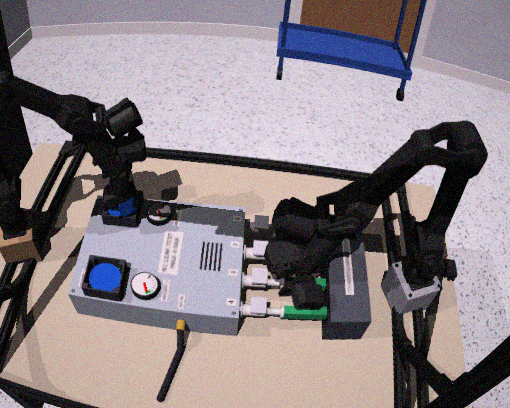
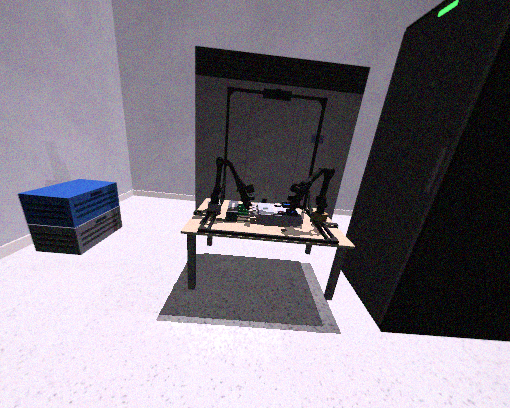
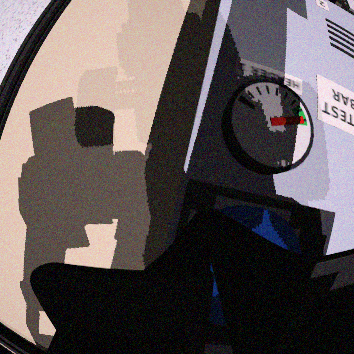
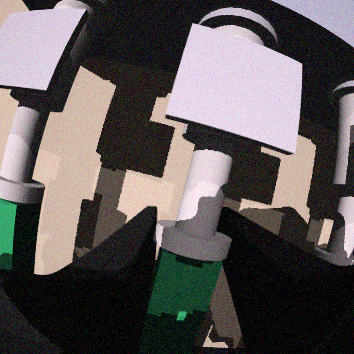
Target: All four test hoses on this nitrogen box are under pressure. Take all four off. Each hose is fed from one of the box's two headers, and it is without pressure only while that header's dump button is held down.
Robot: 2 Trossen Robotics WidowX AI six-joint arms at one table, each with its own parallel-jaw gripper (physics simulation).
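Observation:
The grey nitrogen box lies on the table. My shut left gripper is at the header 1 dump button, covering part of its blue face; whether it presses it down cannot be told. The header 1 gauge has its red needle at the green mark. The other blue button is uncovered. My right gripper is shut on the green hose 3, which is in line with its white fitting. Green hose 4 sits at port 4. My right arm hides hoses 1 and 2.
A dark grey block stands right of the hoses. A black supply hose leaves the box's front through a brass fitting. The second gauge lies beside the uncovered button. Black rails run along both table sides.

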